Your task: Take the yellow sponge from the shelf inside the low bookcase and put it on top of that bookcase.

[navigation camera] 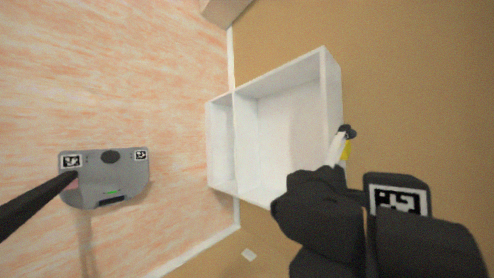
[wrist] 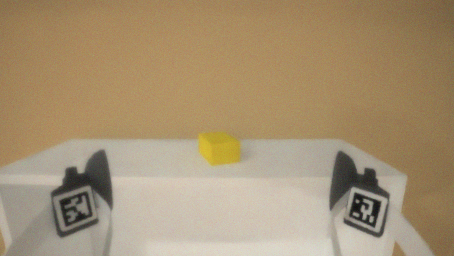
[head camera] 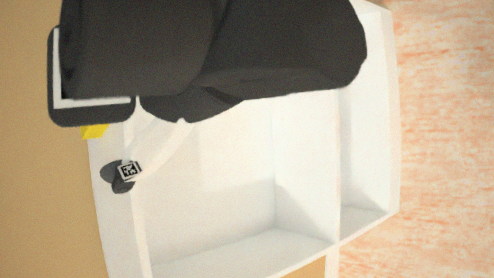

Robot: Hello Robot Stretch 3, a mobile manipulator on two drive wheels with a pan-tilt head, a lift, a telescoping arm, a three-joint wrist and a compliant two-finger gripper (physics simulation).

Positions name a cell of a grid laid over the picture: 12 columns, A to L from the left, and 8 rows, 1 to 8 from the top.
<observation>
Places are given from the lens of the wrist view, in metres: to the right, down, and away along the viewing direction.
my gripper (wrist: F6): 0.00, 0.03, 0.17
yellow sponge (wrist: F5): -0.02, 0.04, 0.49
low bookcase (wrist: E6): -0.19, 0.18, 0.72
The marked spots on the low bookcase and the yellow sponge are 0.32 m apart.
</observation>
